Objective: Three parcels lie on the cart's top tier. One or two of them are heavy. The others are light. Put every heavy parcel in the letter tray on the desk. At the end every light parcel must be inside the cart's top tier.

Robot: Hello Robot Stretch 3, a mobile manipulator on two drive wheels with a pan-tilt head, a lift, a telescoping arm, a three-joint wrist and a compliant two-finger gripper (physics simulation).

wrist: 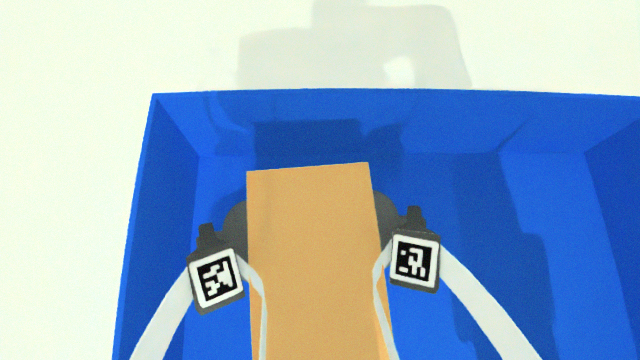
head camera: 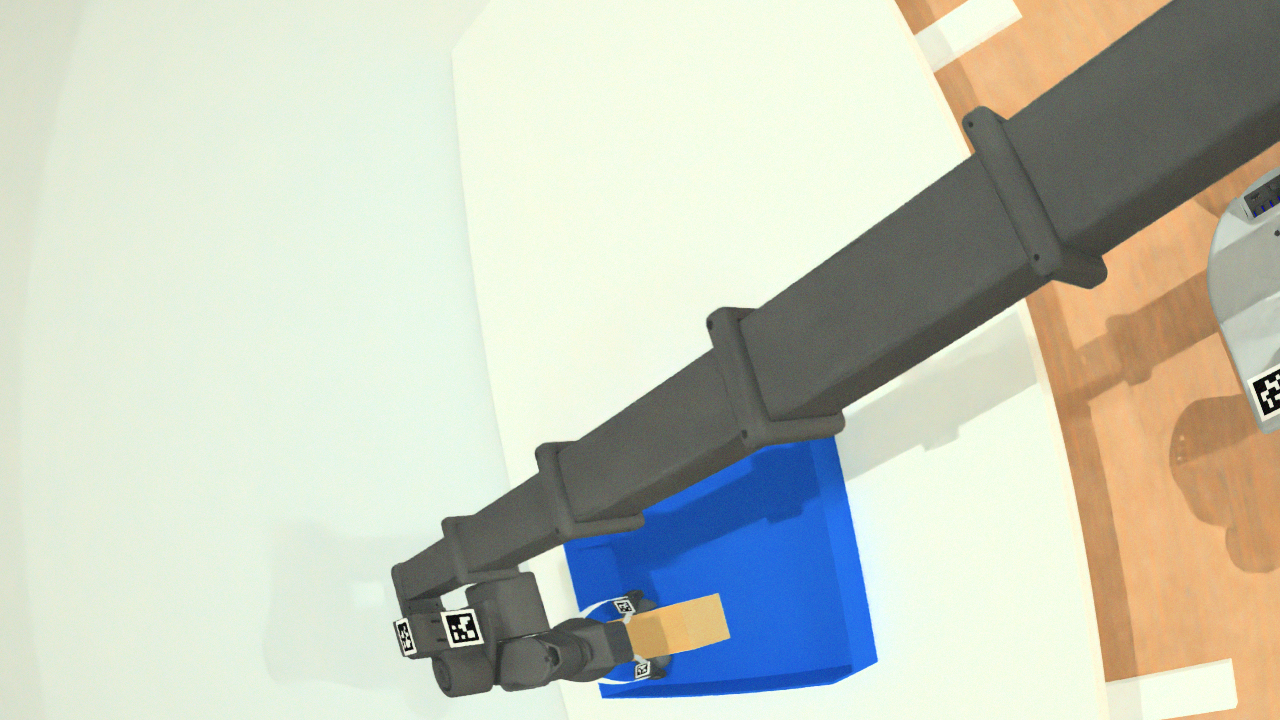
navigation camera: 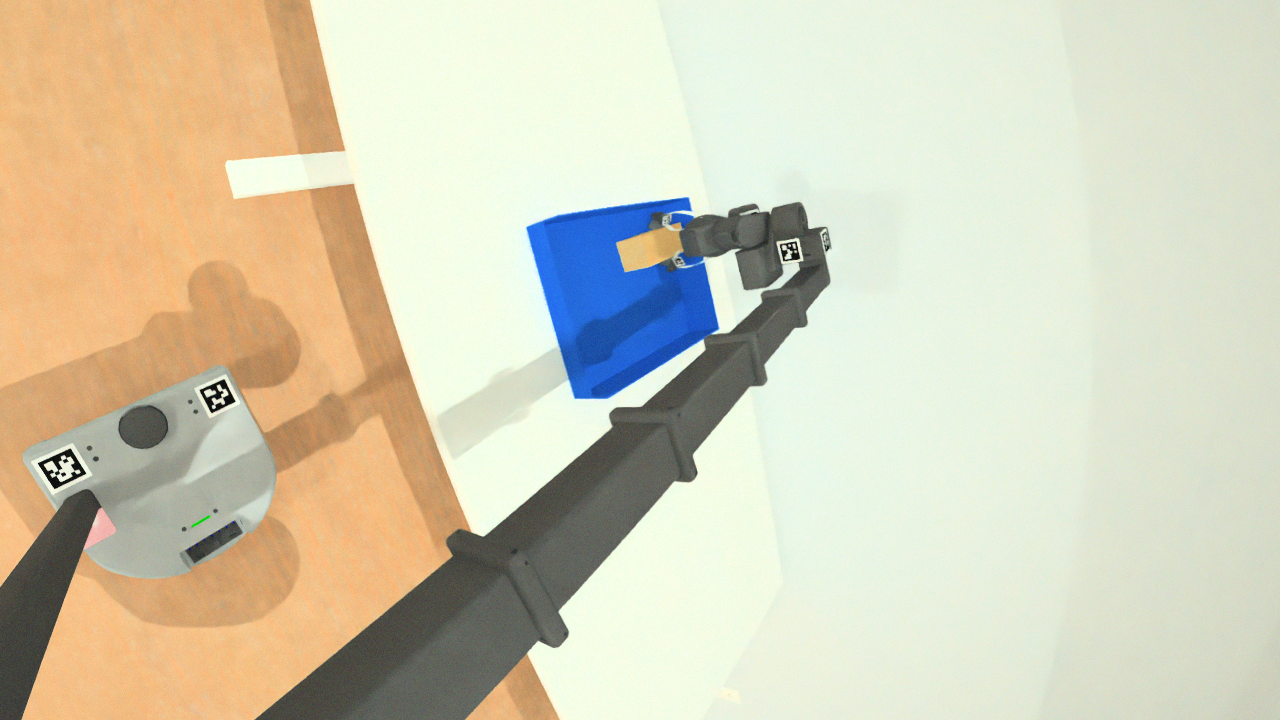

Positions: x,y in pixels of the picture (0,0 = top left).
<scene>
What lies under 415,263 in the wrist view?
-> My gripper.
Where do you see a blue letter tray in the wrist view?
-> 526,189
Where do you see a white desk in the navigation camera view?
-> At 460,131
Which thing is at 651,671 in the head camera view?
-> My gripper.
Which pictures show the blue letter tray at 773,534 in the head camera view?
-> The wrist view, the head camera view and the navigation camera view: all of them.
</scene>
